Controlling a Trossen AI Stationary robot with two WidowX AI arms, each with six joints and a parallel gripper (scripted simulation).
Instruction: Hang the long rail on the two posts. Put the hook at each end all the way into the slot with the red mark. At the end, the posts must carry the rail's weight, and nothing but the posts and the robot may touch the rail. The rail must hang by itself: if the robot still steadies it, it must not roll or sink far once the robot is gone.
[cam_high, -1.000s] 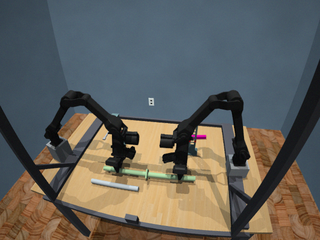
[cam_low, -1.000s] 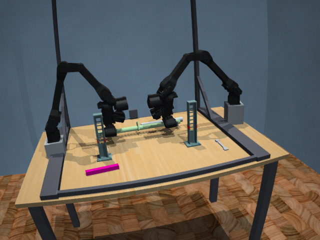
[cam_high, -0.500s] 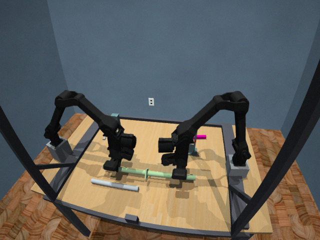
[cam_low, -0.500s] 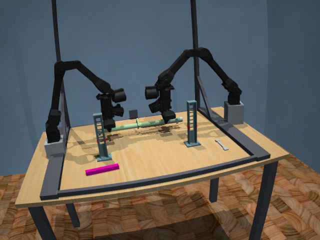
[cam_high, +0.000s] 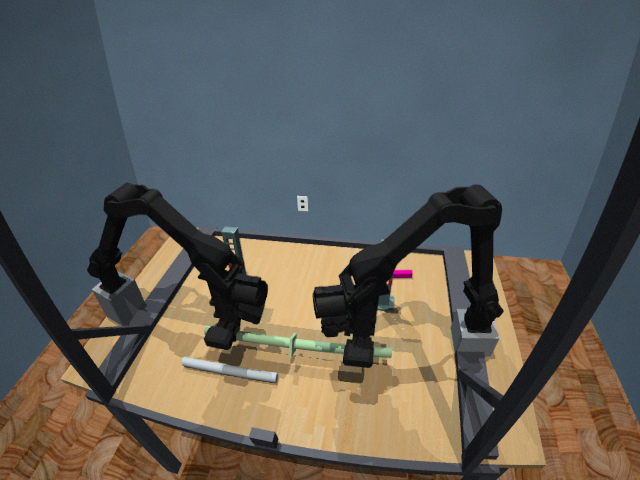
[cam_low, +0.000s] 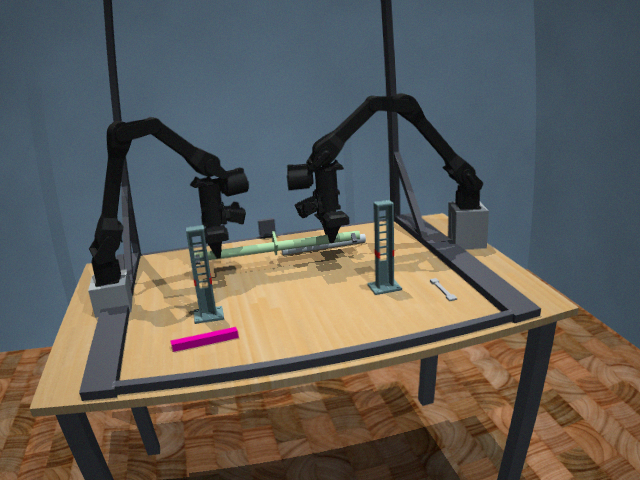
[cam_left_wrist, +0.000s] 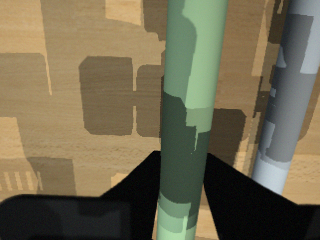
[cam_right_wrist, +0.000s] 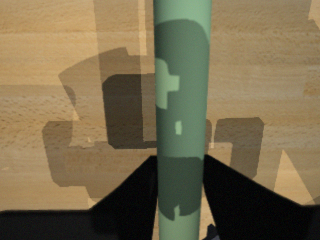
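The grey rod is 8 cm behind my left hand, 7 cm below it and 1 cm to the left of it. From my left hand the other things lie so: long green rail: 15 cm to the right, 2 cm below; small grey wrench: 31 cm ahead, 18 cm to the left, 8 cm below; magenta bar: 39 cm to the right, 33 cm ahead, 8 cm below.
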